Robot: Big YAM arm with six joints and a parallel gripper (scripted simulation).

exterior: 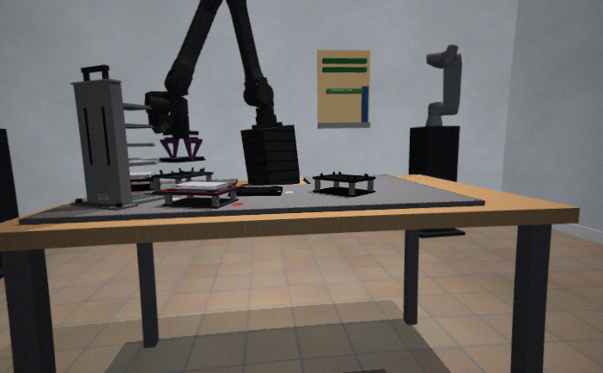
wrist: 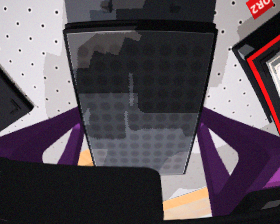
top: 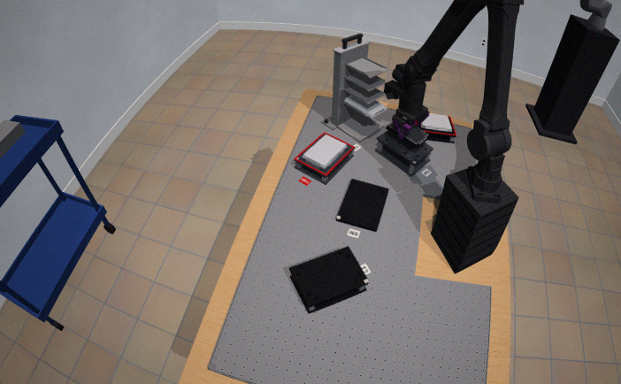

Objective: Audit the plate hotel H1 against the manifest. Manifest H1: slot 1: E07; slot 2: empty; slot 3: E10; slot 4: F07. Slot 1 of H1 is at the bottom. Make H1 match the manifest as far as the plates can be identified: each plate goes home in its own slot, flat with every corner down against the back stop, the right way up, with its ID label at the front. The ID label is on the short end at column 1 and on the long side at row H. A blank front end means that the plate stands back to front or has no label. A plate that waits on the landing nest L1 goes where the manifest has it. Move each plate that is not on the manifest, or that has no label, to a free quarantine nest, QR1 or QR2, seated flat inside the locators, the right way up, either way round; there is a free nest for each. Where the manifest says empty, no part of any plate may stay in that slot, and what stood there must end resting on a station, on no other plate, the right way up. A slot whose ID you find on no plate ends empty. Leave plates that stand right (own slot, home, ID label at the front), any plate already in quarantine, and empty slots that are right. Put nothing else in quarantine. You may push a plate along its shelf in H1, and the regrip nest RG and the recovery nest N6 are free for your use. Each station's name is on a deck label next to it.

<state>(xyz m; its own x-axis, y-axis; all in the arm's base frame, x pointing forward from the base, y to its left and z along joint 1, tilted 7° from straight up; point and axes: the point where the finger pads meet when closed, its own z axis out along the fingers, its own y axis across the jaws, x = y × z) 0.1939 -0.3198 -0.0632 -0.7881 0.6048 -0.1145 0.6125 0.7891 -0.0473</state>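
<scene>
The regrip nest lies 60 mm below my hand. Also, from my hand: RG label: 80 mm behind, 60 mm to the left, 110 mm below; then QR2 label: 20 mm behind, 160 mm to the right, 110 mm below; then dark plate: right at my hand.
</scene>
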